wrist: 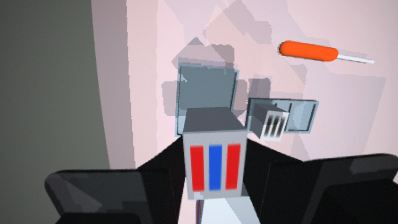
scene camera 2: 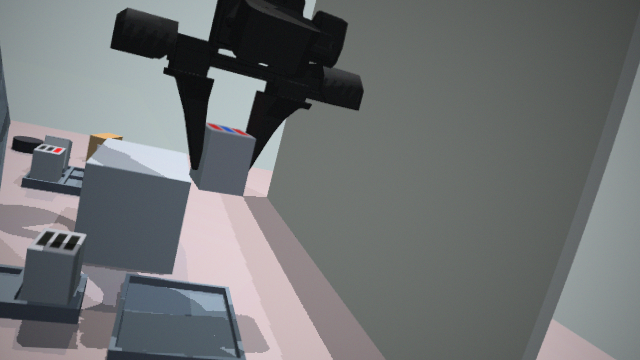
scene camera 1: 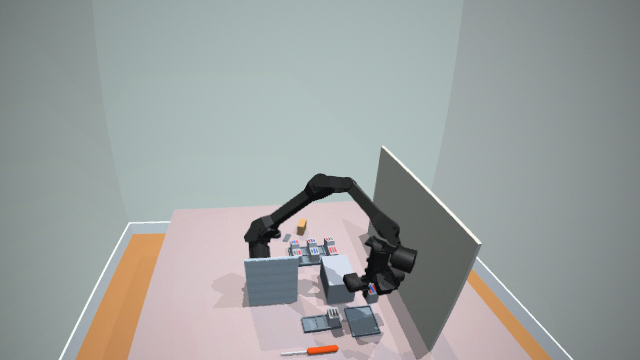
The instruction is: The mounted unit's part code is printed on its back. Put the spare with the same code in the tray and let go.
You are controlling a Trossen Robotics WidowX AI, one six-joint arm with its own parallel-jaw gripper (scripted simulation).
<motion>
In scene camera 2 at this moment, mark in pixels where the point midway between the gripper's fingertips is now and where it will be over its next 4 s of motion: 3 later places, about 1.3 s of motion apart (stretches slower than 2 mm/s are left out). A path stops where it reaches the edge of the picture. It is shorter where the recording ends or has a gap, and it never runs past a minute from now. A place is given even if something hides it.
The gripper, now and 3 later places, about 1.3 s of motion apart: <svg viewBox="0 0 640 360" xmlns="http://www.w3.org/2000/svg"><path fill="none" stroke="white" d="M217 172L205 237L186 293L211 176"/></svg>
</motion>
